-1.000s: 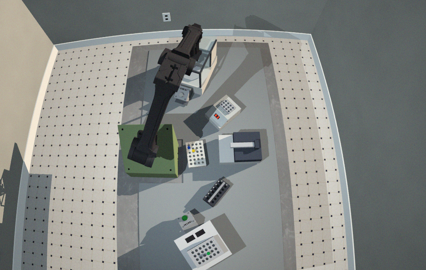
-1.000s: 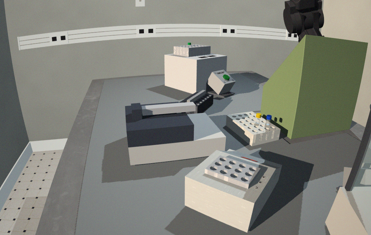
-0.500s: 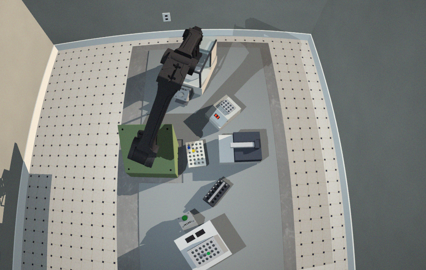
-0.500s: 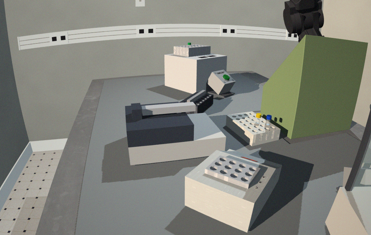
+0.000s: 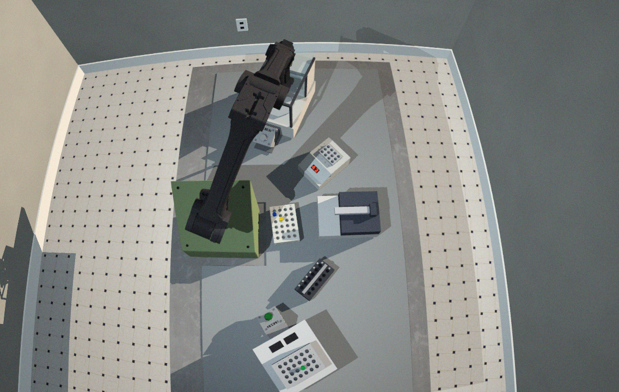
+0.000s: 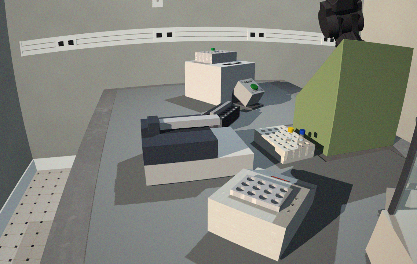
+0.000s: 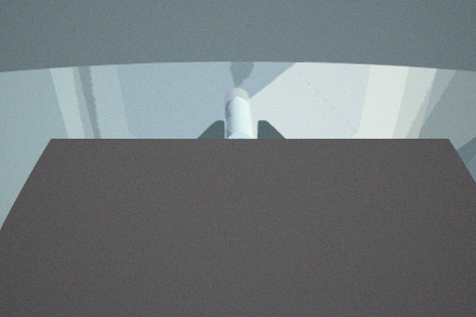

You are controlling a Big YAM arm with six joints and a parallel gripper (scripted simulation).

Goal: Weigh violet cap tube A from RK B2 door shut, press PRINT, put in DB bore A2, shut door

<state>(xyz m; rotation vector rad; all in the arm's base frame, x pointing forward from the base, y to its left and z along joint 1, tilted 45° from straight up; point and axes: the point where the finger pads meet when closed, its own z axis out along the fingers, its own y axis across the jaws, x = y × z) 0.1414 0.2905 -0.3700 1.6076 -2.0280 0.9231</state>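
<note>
Now: the octagonal balance pan 50 mm below my hand. From my hand the other things lie so: tube rack RK: 70 mm ahead, 440 mm to the right, 110 mm below; dry block DB: 190 mm ahead, 210 mm to the right, 100 mm below; spectrophotometer SP: 280 mm ahead, 400 mm to the right, 60 mm below.
</note>
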